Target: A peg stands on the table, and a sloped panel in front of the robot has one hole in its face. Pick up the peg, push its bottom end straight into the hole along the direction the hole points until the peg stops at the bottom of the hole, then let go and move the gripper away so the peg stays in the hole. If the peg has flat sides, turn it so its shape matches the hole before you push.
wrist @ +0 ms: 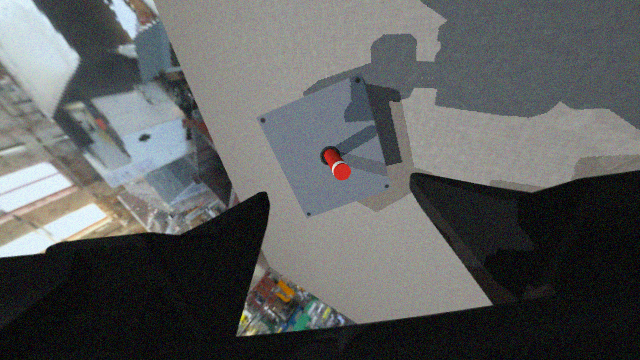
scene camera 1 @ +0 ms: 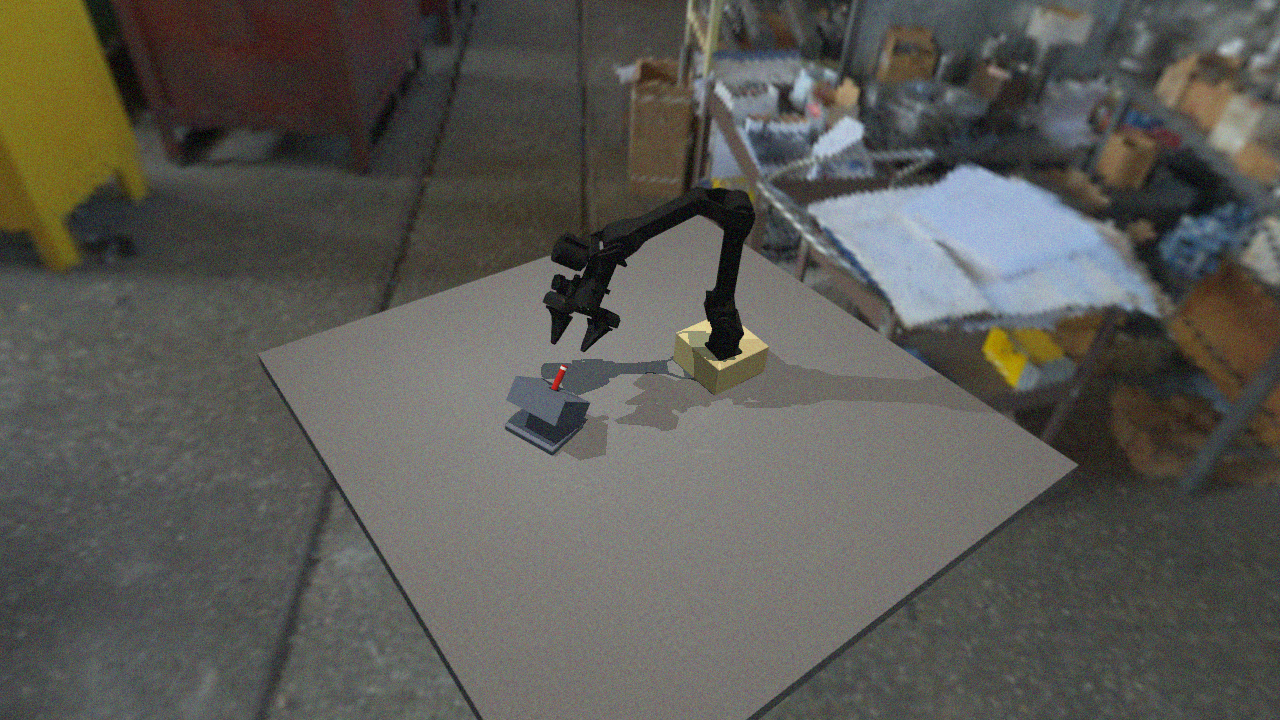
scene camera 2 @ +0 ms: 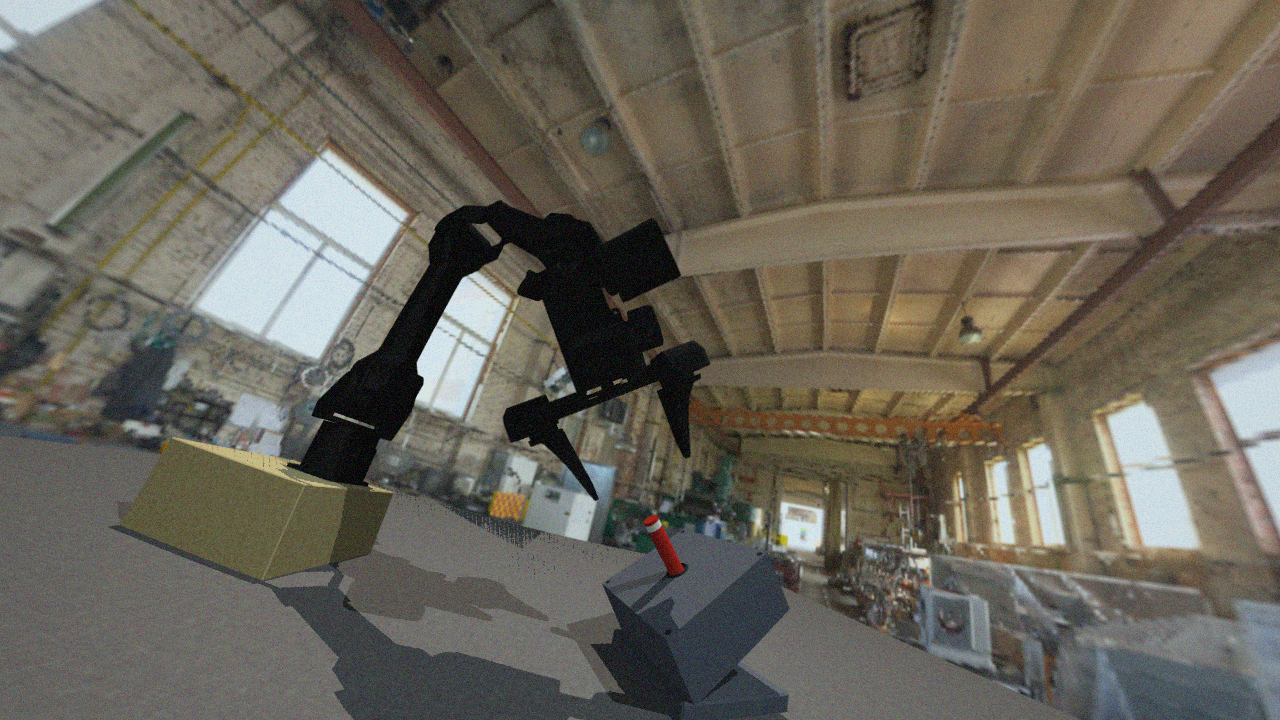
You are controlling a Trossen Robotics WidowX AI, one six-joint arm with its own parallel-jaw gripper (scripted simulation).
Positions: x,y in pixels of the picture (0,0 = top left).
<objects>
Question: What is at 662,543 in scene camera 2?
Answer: A round red peg.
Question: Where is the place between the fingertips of my gripper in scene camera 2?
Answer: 643,478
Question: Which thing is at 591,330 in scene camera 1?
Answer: My gripper.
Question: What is my gripper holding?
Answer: Nothing.
</objects>
